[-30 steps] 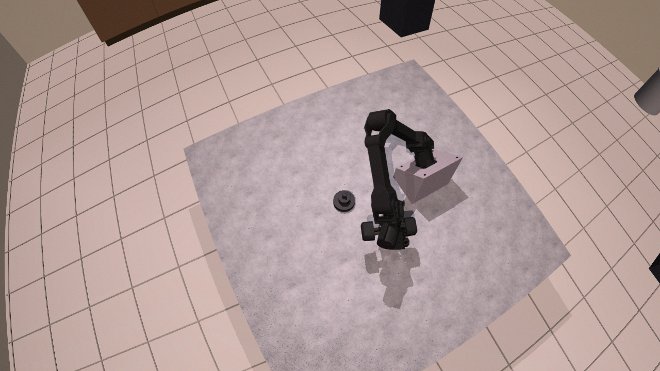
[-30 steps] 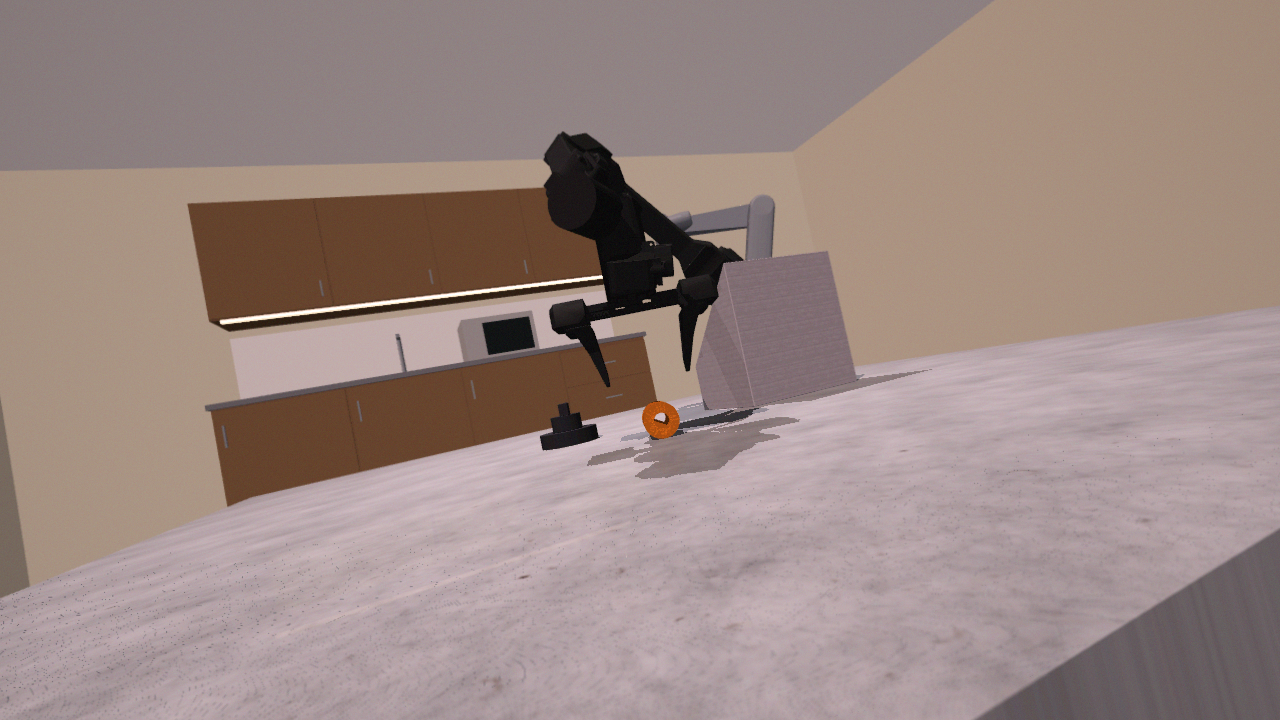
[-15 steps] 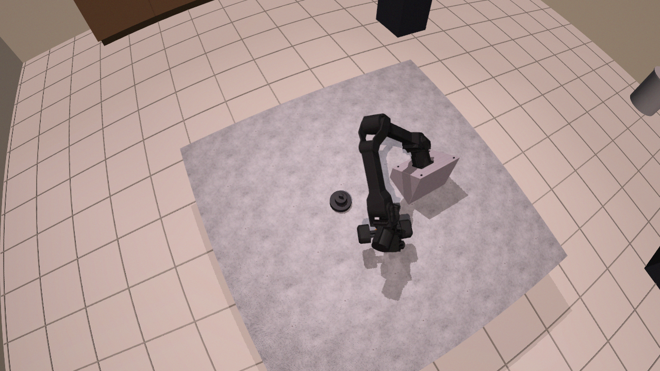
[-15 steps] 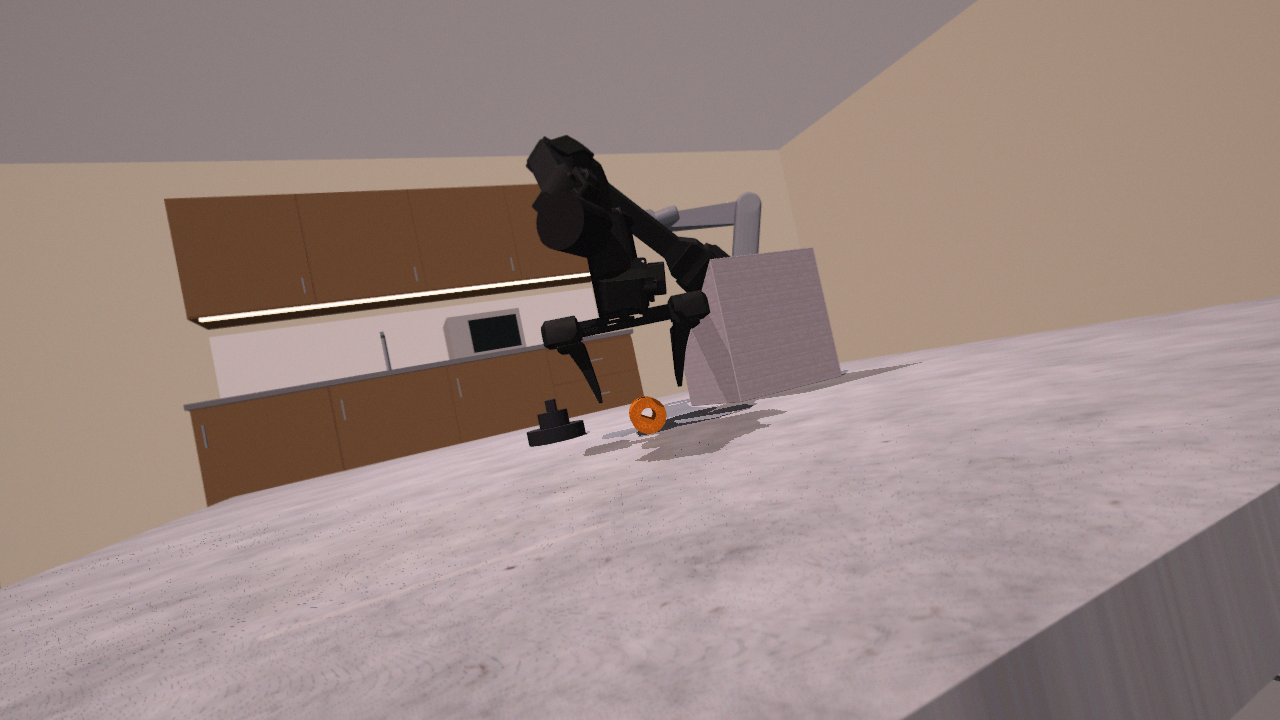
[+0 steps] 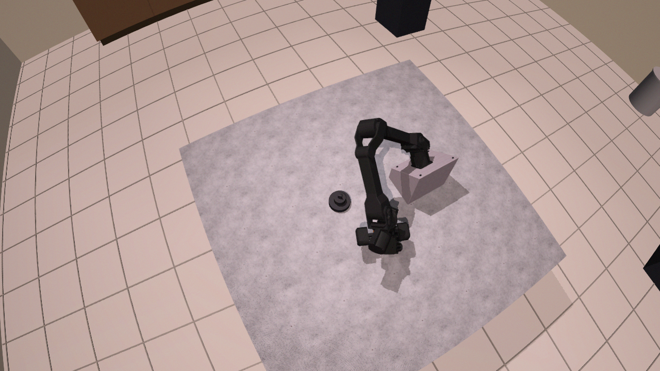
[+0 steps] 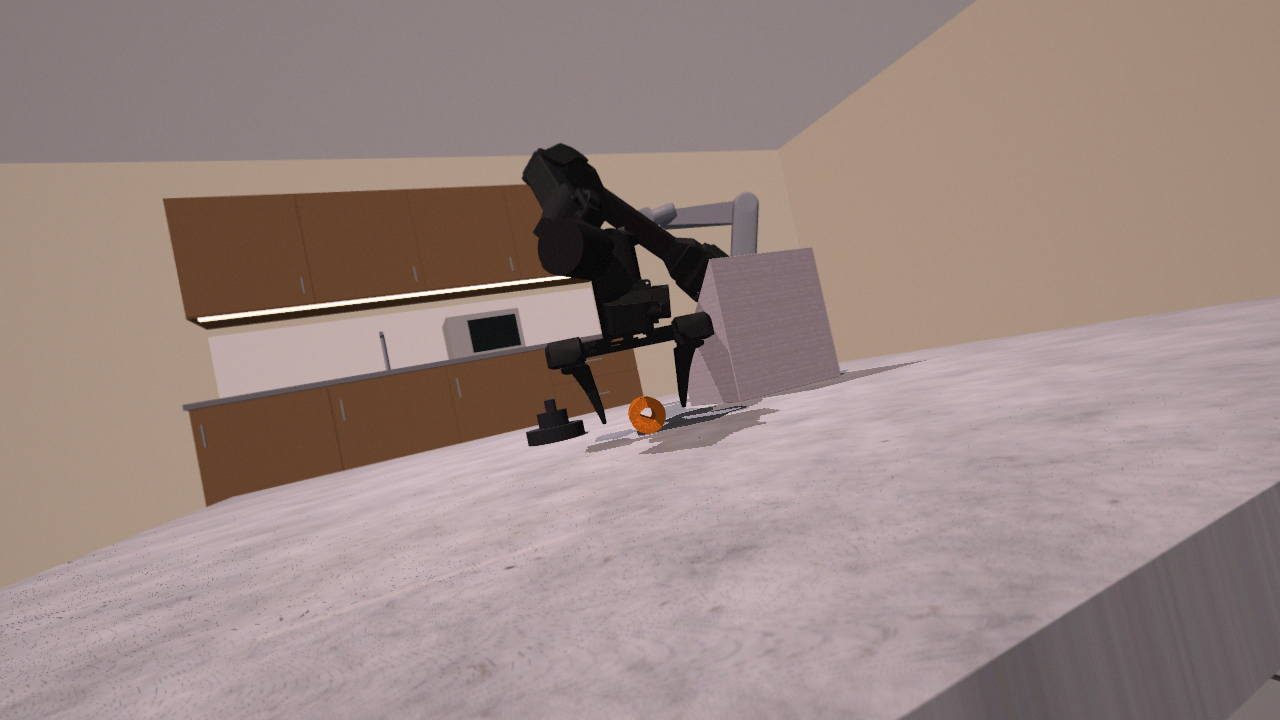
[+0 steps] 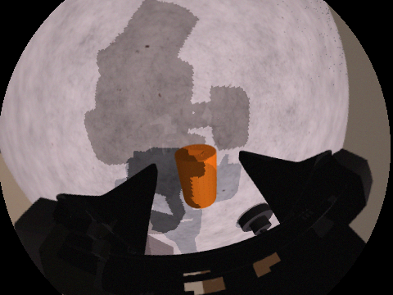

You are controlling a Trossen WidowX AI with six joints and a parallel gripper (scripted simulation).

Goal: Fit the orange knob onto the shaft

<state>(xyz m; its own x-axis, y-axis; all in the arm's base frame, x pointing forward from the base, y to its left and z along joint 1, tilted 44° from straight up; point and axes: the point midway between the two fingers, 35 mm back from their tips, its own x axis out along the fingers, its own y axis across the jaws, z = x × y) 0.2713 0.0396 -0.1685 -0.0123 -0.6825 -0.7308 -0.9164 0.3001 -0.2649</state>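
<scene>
Right now the orange knob is 1 cm behind my gripper tip and 2 cm to the right of it. The rest, counted from my gripper tip: dark round pedestal (4 cm ahead, 22 cm to the right, 1 cm above).
</scene>
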